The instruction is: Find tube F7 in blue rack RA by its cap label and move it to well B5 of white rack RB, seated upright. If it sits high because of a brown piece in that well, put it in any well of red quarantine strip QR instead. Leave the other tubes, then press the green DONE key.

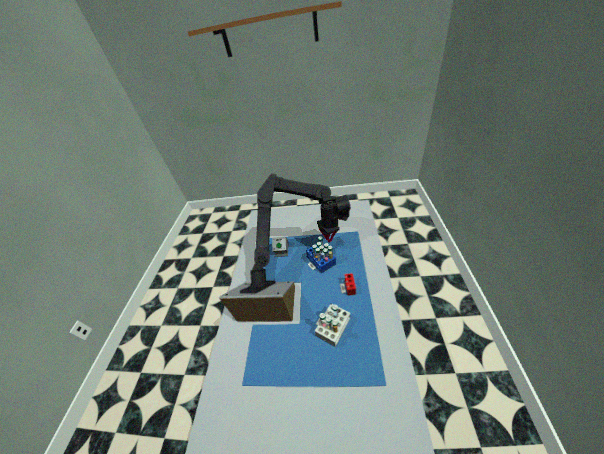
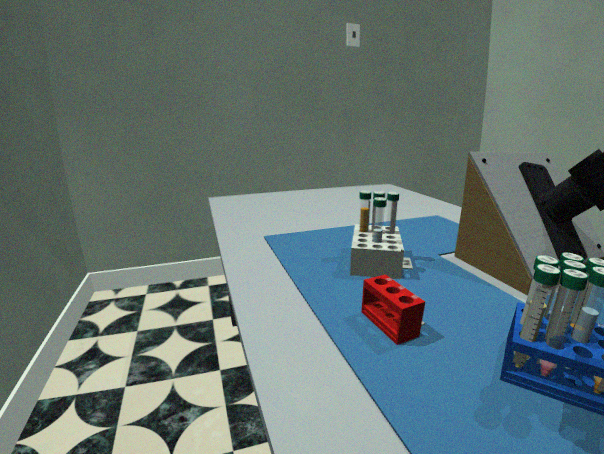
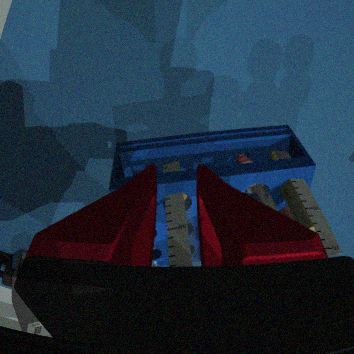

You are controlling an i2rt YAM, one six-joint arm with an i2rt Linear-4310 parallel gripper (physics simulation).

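Places are measured from the arm's base along level axes (x down, y left, z ahead), in millimetres.
Where they show: gripper, between the fingertips: (image 1: 328, 240) (image 3: 176, 176); arm's base, origin of its link: (image 1: 259, 287) (image 2: 549, 210).
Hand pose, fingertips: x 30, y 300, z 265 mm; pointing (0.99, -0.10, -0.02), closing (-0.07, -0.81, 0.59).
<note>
Things, the pixels of their top centre, and the offset from my fingertips. "spot": a spot on its surface instead.
- Blue rack RA, centre of its top: (image 3: 216, 224) (image 2: 580, 337) (image 1: 320, 253) dx +26, dy -63, dz -37 mm
- graduated tube, centre of its top: (image 3: 189, 317) dx -48, dy -28, dz -34 mm
- White rack RB, centre of its top: (image 2: 377, 236) (image 1: 332, 321) dx +26, dy -393, dz +44 mm
- Red strip QR, centre of its top: (image 2: 392, 290) (image 1: 350, 281) dx +26, dy -208, dz +106 mm
- green DONE key, a spot on its surface: (image 1: 279, 245) spot: dx +8, dy -32, dz -246 mm
Blue rack RA (image 1: 322, 267) (image 3: 211, 147) (image 2: 518, 360) stands on the blue mat with several green-capped tubes in it. My gripper (image 1: 328, 237) (image 3: 176, 176) is lowered onto the rack's far side with its red fingers drawn close. One graduated tube (image 3: 178, 225) stands in the rack between the fingers with a thin gap on each side; its cap is hidden under the gripper body. White rack RB (image 1: 332, 335) (image 2: 374, 263) holds several tubes near its back rows. Red strip QR (image 1: 350, 284) (image 2: 399, 315) has three empty wells. The green DONE key (image 1: 279, 245) is left of the blue rack.
The arm's brown base box (image 1: 260, 306) (image 2: 489, 243) stands at the mat's left edge. Other tubes (image 3: 309, 214) stand just right of the fingers in the blue rack. A wall shelf (image 1: 264, 18) hangs high at the back.
</note>
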